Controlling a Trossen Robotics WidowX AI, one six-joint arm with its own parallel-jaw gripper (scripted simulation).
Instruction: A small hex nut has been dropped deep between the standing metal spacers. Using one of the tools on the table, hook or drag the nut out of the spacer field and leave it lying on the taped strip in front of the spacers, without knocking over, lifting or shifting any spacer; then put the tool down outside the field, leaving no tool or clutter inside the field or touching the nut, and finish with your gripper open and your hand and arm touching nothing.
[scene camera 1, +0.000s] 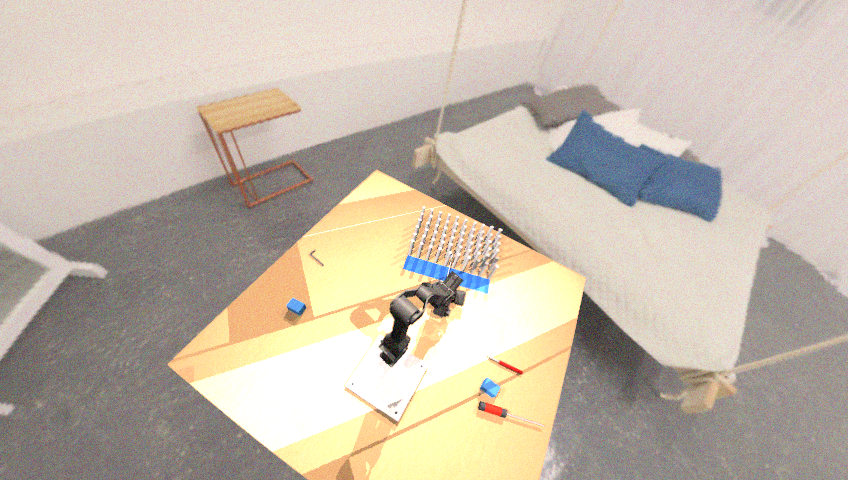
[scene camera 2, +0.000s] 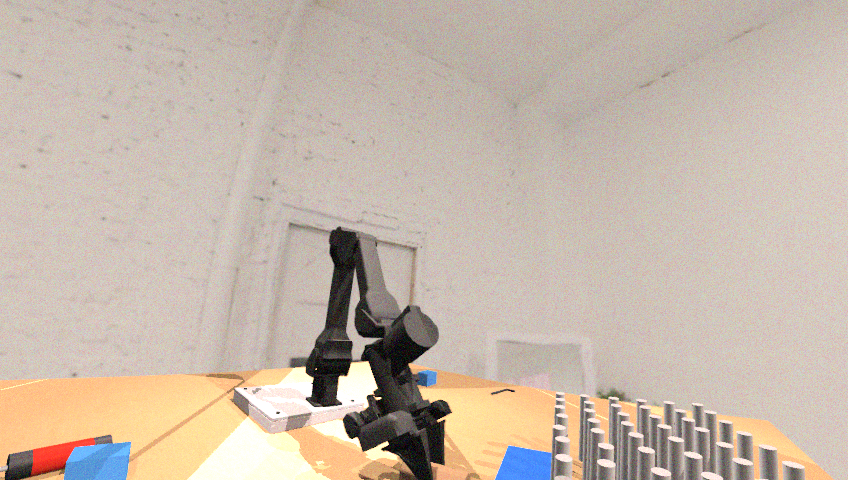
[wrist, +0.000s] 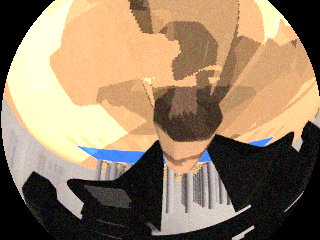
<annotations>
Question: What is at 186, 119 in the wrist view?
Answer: A wooden-handled tool.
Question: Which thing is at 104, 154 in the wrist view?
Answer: A blue taped strip.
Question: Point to my gripper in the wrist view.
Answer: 182, 140
</annotations>
